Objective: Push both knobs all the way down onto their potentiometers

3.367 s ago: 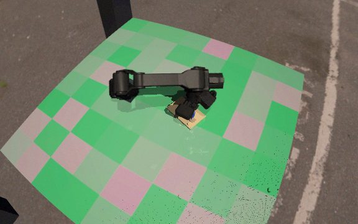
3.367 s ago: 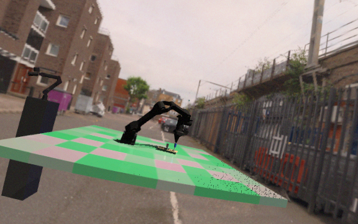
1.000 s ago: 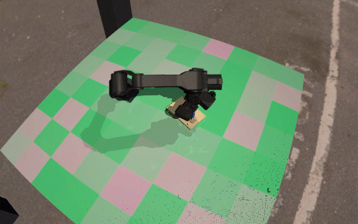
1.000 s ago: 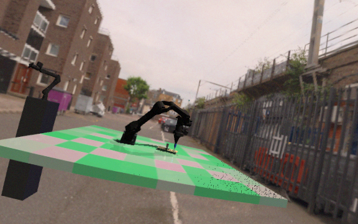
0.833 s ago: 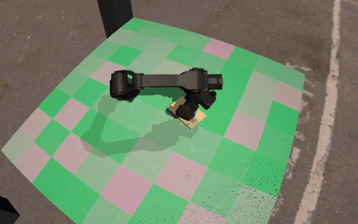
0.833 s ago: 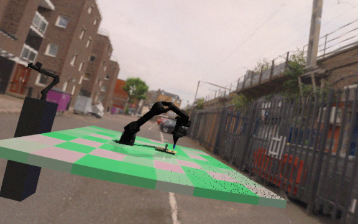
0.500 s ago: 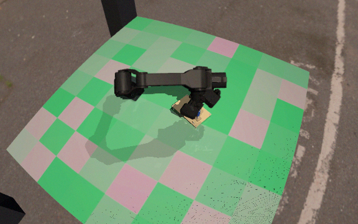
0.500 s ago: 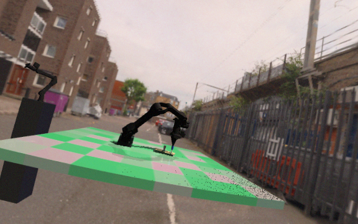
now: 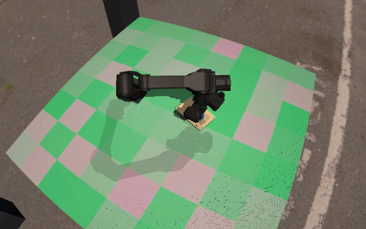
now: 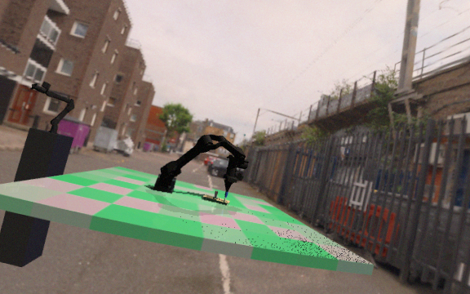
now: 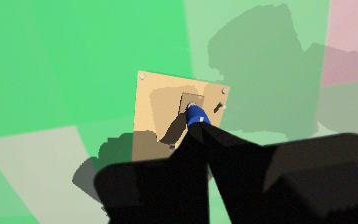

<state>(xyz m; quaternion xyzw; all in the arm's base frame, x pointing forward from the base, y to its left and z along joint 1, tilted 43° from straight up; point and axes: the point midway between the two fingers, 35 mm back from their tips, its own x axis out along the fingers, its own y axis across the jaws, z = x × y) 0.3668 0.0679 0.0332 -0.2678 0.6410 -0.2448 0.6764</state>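
The white knob lies 6 cm behind my gripper tip and 2 cm below it. Round my gripper tip: blue knob (1 cm below).
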